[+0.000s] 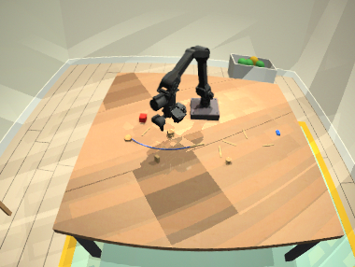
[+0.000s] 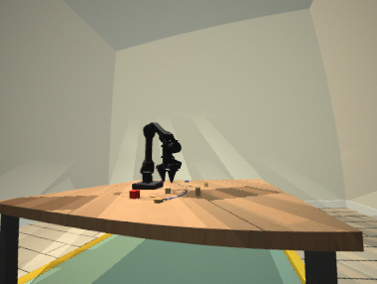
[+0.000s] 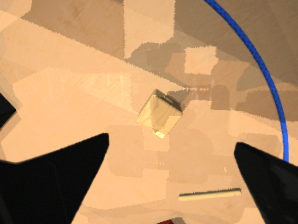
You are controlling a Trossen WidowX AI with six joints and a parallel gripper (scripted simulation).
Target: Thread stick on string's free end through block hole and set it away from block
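The wooden block is 10 mm to the left of my gripper tip and 50 mm below it. Also, from my gripper tip: round wooden button 50 mm ahead, 200 mm to the right, 50 mm below; then thin wooden stick 60 mm ahead, 140 mm to the left, 60 mm below; then red cube 100 mm behind, 150 mm to the right, 40 mm below.
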